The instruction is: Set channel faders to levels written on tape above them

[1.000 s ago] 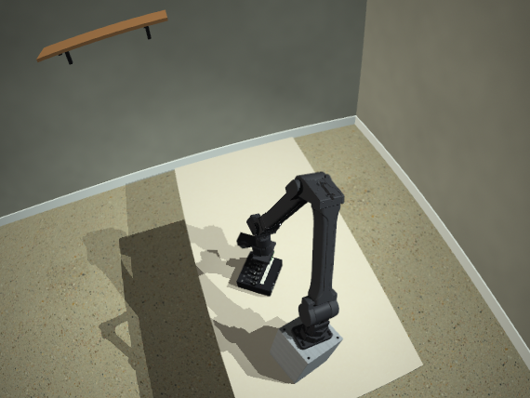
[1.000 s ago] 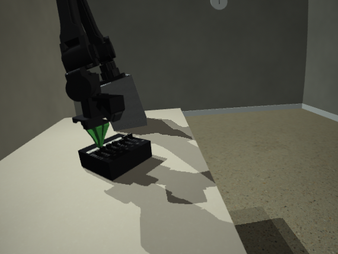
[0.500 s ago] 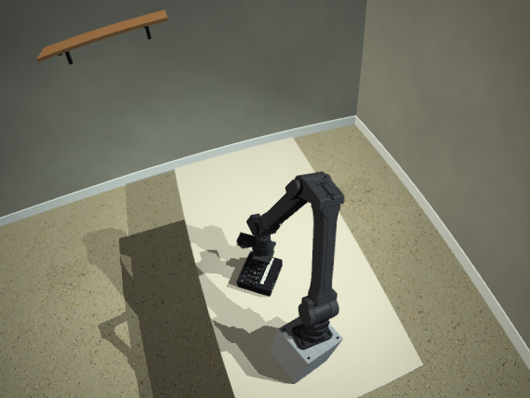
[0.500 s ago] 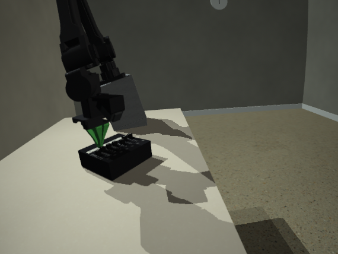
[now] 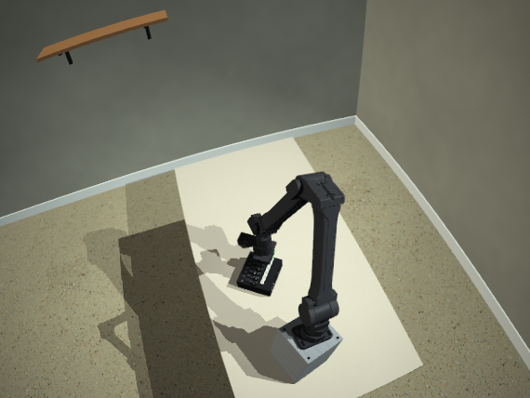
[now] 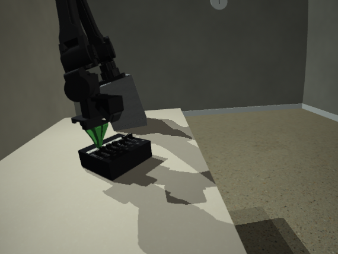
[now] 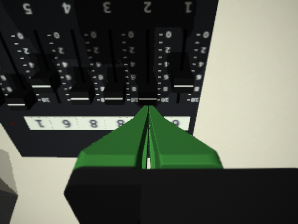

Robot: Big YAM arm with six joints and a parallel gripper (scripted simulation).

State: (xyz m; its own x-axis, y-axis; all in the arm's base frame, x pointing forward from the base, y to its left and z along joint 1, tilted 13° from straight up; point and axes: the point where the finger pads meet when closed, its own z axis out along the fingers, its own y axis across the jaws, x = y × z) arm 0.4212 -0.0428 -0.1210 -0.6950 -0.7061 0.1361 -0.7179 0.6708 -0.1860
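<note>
Now: hand 10 mm short of the channel 2 fader and 10 mm to the right of it. From my hand the other things lie so: master fader cap (70 mm behind, 90 mm to the left); channel 1 fader cap (30 mm ahead).
</note>
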